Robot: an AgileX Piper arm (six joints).
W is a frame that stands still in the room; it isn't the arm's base.
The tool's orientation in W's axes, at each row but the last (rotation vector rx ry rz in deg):
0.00, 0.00, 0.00
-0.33, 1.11, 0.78
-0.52, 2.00, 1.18
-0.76, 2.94, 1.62
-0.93, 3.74, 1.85
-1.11, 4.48, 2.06
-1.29, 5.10, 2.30
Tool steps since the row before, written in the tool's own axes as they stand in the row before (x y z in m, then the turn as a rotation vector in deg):
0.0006, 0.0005, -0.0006, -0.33, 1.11, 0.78
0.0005, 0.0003, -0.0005, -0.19, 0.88, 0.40
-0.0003, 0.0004, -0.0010, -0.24, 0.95, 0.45
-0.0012, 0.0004, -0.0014, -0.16, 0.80, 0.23
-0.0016, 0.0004, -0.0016, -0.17, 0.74, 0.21
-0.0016, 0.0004, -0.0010, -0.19, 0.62, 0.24
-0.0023, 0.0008, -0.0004, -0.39, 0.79, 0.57
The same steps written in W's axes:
0.0006, 0.0005, -0.0006, -0.33, 1.11, 0.78
0.0005, 0.0003, -0.0005, -0.19, 0.88, 0.40
-0.0003, 0.0004, -0.0010, -0.24, 0.95, 0.45
-0.0013, 0.0003, -0.0013, -0.17, 0.80, 0.23
-0.0017, 0.0003, -0.0015, -0.18, 0.74, 0.21
-0.0017, 0.0003, -0.0009, -0.19, 0.62, 0.24
-0.0024, 0.0007, -0.0002, -0.37, 0.79, 0.59

